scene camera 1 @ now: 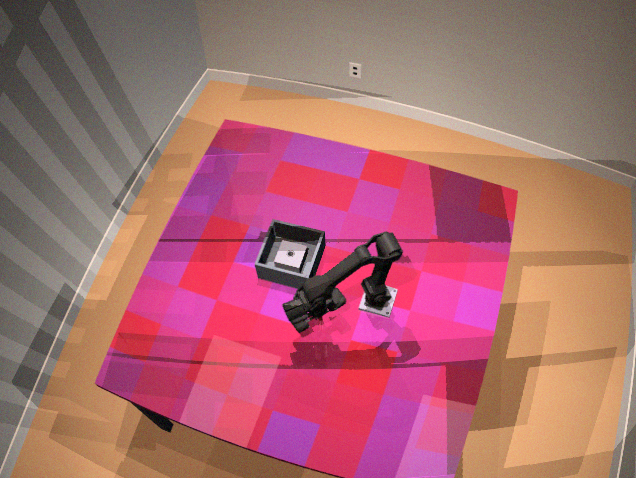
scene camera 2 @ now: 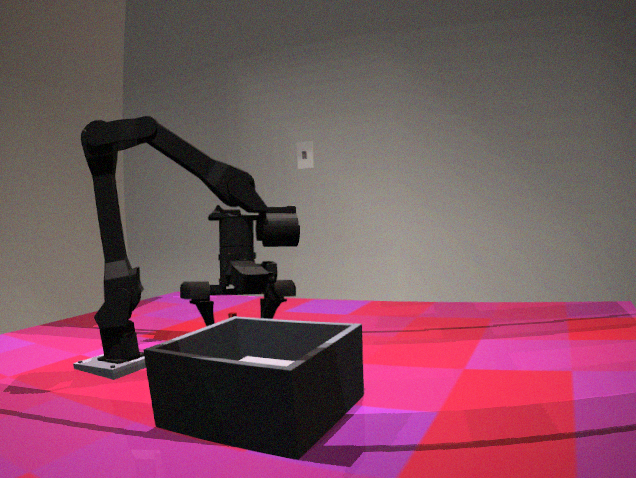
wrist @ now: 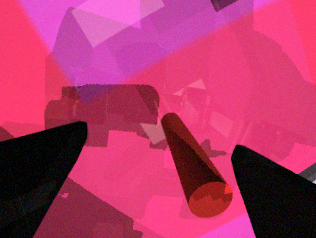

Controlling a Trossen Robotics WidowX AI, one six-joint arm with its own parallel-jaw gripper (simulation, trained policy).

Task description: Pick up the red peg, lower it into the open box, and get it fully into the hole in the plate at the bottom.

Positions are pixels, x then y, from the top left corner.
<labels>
dark box: scene camera 1 314, 239; scene camera 2 198, 387; not seen in the wrist view (out of frame)
</labels>
